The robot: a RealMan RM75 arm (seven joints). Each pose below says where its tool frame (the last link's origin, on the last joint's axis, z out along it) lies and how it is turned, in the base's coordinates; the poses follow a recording.
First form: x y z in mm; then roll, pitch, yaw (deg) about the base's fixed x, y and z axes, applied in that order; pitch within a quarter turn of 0, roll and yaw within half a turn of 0.
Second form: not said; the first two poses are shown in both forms.
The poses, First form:
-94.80 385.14 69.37 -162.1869 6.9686 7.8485
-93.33 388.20 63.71 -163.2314 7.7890 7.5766
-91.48 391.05 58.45 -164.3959 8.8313 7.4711
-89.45 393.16 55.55 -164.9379 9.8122 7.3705
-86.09 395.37 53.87 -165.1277 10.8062 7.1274
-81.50 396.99 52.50 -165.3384 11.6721 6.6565
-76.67 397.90 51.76 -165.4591 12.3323 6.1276
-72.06 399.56 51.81 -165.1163 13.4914 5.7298
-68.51 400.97 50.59 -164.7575 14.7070 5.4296
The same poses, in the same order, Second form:
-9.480 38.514 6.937 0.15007 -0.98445 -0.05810 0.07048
-9.333 38.820 6.371 0.14072 -0.98553 -0.05533 0.07666
-9.148 39.105 5.845 0.13009 -0.98638 -0.05393 0.08493
-8.945 39.316 5.555 0.12486 -0.98642 -0.05230 0.09300
-8.609 39.537 5.387 0.12279 -0.98603 -0.04920 0.10120
-8.150 39.699 5.250 0.12087 -0.98577 -0.04433 0.10805
-7.667 39.790 5.176 0.11995 -0.98554 -0.03914 0.11312
-7.206 39.956 5.181 0.12264 -0.98424 -0.03402 0.12276
-6.851 40.097 5.059 0.12538 -0.98272 -0.02960 0.13295

